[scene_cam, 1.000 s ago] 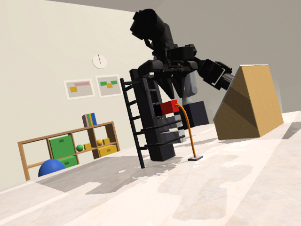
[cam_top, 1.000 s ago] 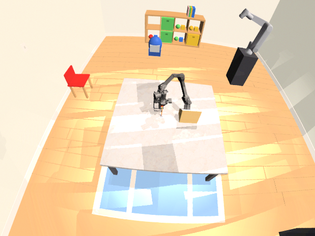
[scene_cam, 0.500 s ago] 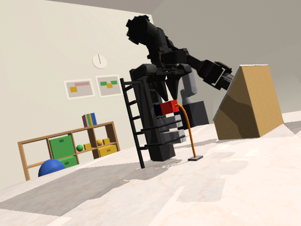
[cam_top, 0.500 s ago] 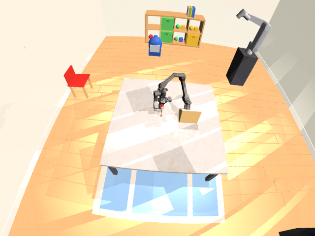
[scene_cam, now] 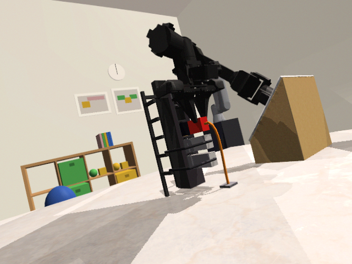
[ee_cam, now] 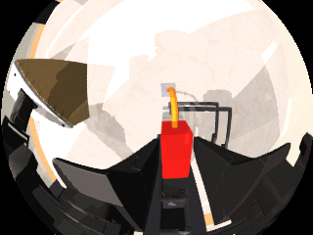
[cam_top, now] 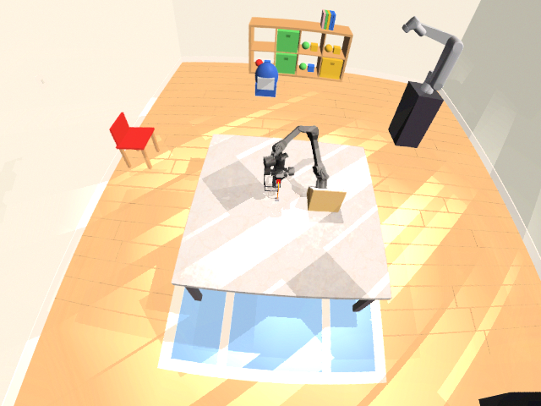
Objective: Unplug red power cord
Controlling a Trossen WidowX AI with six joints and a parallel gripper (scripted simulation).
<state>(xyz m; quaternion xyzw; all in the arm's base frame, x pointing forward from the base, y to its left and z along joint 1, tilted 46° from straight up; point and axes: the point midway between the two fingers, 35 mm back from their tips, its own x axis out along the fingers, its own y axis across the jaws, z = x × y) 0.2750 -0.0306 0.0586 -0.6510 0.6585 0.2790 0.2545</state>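
Now: gripper tip 30 mm to the left of the red plug.
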